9 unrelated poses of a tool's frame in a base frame.
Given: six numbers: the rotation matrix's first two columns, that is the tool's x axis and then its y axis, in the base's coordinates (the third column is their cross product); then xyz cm.
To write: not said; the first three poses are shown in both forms.
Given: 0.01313 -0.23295 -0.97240 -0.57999 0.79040 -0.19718 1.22 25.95 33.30
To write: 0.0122 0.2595 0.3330 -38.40 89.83 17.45
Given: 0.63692 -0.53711 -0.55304 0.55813 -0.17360 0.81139 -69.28 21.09 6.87
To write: -0.6928 0.2109 0.0687 83.11 1.08 -55.61
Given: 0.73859 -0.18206 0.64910 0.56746 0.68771 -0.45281 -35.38 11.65 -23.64
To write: -0.3538 0.1165 -0.2364 -39.71 -34.81 -25.75
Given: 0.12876 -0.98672 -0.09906 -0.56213 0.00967 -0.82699 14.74 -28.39 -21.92
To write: 0.1474 -0.2839 -0.2192 -94.50 87.51 -40.56
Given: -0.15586 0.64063 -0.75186 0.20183 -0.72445 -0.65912 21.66 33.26 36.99
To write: 0.2166 0.3326 0.3699 -103.00 -54.75 111.70
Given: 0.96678 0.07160 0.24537 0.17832 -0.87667 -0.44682 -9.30 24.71 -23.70
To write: -0.0930 0.2471 -0.2370 -150.92 -10.18 -17.46
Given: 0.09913 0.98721 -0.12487 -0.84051 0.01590 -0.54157 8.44 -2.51 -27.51
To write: 0.0844 -0.0251 -0.2751 -32.06 -18.67 83.68
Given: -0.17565 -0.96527 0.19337 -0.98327 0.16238 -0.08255 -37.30 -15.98 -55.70
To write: -0.3730 -0.1598 -0.5570 111.87 -132.95 16.49
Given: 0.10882 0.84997 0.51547 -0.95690 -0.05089 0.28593 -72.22 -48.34 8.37
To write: -0.7222 -0.4834 0.0837 38.11 -11.58 84.98
